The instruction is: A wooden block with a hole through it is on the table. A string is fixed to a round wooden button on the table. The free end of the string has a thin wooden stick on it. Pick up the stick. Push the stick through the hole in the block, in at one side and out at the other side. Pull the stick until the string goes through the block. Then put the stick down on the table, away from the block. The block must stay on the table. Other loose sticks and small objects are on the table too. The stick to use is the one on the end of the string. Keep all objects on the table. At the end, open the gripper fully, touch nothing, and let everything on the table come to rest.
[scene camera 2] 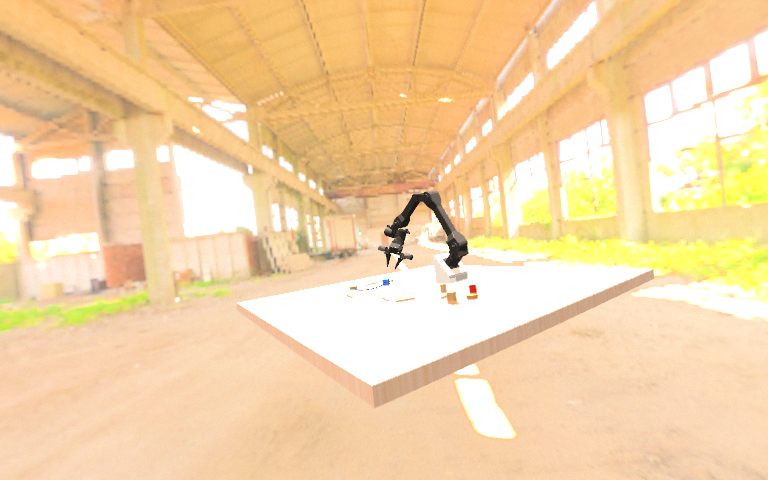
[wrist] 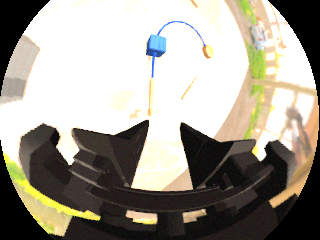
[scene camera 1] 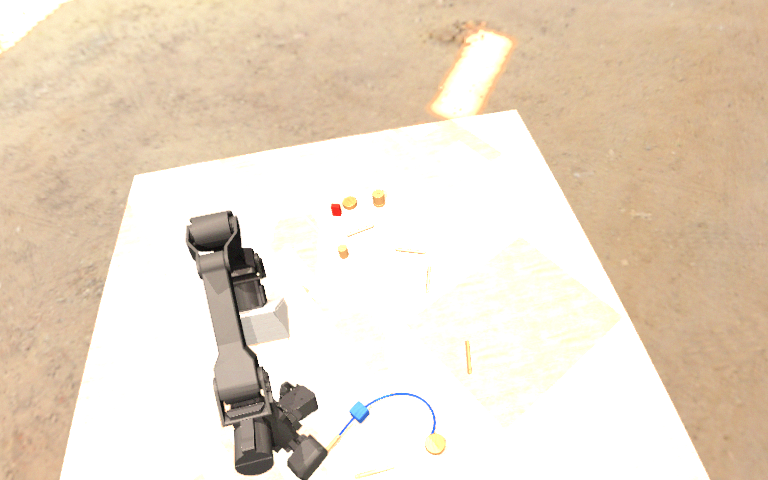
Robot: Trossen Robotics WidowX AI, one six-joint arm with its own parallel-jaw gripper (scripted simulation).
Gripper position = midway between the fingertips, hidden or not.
Note:
I see my gripper (scene camera 1: pixel 310 454).
My gripper also shows in the wrist view (wrist: pixel 164 124).

